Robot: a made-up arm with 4 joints.
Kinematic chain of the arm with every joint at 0, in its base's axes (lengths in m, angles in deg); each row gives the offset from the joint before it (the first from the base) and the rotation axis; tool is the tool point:
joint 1: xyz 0 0 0.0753 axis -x
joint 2: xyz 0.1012 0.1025 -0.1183 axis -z
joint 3: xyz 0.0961 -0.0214 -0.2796 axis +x
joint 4: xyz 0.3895 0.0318 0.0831 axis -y
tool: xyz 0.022 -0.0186 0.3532
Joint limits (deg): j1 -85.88..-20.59 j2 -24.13..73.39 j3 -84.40..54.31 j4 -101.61..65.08
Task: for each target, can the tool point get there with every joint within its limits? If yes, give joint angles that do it. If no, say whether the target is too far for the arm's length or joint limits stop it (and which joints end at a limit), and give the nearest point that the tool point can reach.
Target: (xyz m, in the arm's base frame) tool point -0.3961 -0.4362 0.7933
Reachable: no: joint limits stop it (at a limit: joint 1, joint 2) | nearest point 0.2762 0.1394 0.4945 | short by 0.934 m
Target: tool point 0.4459 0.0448 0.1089
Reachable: yes | joints -63.57 29.18 -19.18 30.27
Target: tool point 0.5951 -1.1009 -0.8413
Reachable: no: too far | nearest point 0.3973 -0.4996 -0.5432 | short by 0.700 m
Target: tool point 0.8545 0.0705 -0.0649
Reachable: yes | joints -66.90 8.20 17.32 -51.22
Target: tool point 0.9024 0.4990 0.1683
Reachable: yes | joints -54.99 -9.88 -67.91 -76.24
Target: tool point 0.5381 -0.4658 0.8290
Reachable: no: joint limits stop it (at a limit: joint 1, joint 2) | nearest point 0.5389 0.0365 0.5400 | short by 0.580 m
